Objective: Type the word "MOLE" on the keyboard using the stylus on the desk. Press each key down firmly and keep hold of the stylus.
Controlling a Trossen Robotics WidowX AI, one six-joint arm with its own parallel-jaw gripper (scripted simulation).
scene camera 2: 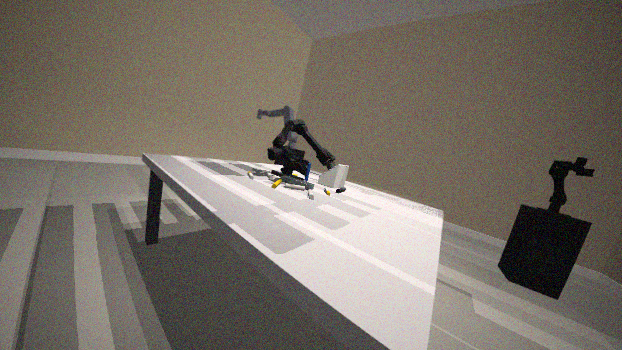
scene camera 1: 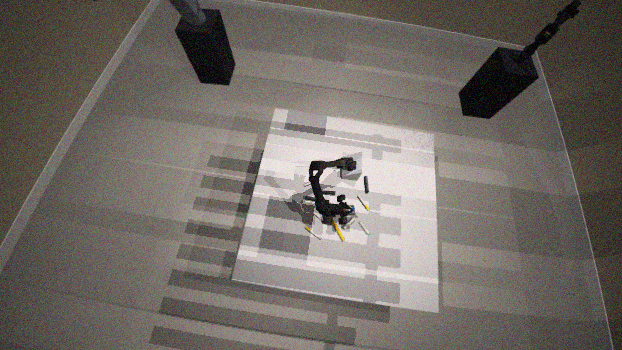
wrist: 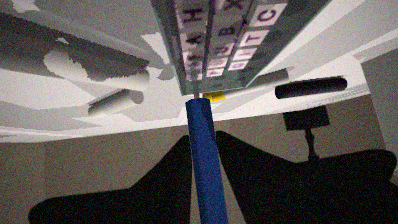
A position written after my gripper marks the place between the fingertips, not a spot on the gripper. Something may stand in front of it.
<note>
In view: my gripper (wrist: 202, 138) and a dark cylinder (wrist: 324, 86).
</note>
